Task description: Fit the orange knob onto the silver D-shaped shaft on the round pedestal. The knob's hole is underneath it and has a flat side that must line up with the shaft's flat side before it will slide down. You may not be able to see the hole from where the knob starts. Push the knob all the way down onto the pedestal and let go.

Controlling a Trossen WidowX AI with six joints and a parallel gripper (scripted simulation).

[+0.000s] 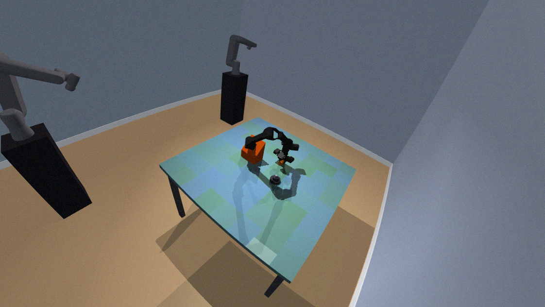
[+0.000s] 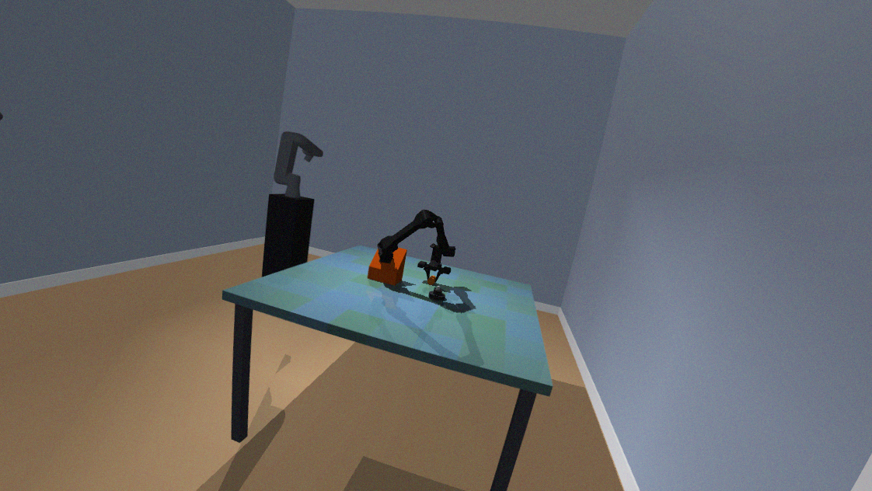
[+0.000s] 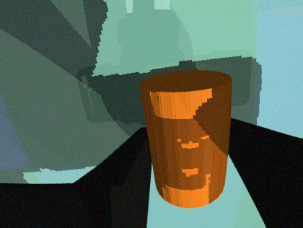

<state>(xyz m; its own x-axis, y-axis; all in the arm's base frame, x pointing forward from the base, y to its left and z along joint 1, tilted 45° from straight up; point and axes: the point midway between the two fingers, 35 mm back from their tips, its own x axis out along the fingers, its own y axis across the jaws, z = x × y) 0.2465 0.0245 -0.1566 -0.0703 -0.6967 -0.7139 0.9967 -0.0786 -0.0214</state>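
Right now the orange knob is 10 mm to the right of my gripper tip and 10 mm above it. The rest, counted from my gripper tip: pedestal: 70 mm ahead, 220 mm to the right, 20 mm above.
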